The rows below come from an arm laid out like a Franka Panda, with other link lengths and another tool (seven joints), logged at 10 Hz.
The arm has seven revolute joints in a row. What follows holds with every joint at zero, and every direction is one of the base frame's. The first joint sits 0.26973 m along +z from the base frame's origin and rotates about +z. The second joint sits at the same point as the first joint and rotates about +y. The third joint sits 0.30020 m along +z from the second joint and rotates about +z. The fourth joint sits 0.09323 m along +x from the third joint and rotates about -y. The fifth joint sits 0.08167 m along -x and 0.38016 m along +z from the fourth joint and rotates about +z. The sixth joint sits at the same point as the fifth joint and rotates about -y. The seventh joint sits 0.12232 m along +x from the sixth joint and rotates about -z. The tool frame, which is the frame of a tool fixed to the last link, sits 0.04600 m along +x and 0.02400 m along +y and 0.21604 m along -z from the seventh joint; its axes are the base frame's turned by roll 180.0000, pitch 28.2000 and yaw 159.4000 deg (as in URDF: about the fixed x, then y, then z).
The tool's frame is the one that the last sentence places.
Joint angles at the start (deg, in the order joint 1, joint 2, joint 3, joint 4, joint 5, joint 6, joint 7): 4.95, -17.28, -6.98, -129.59, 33.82, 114.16, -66.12
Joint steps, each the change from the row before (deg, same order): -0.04, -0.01, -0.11, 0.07, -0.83, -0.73, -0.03; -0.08, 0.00, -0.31, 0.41, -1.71, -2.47, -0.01; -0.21, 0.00, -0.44, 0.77, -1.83, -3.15, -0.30; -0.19, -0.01, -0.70, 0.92, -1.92, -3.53, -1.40; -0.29, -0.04, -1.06, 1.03, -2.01, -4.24, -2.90; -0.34, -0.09, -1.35, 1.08, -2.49, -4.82, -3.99; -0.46, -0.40, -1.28, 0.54, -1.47, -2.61, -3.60
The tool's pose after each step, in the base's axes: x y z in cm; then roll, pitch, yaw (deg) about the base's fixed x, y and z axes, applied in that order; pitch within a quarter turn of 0, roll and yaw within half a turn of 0. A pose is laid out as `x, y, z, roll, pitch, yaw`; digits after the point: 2 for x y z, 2 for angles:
52.98, 10.54, 35.44, 144.83, 44.82, -171.12
52.20, 10.36, 35.08, 145.72, 43.04, -168.95
51.30, 9.97, 34.93, 146.41, 41.12, -166.63
50.22, 9.34, 34.88, 147.00, 39.49, -163.55
48.79, 8.31, 34.89, 147.13, 38.07, -159.64
46.97, 6.85, 34.90, 147.05, 36.59, -154.98
45.82, 5.31, 35.19, 146.97, 36.74, -152.05

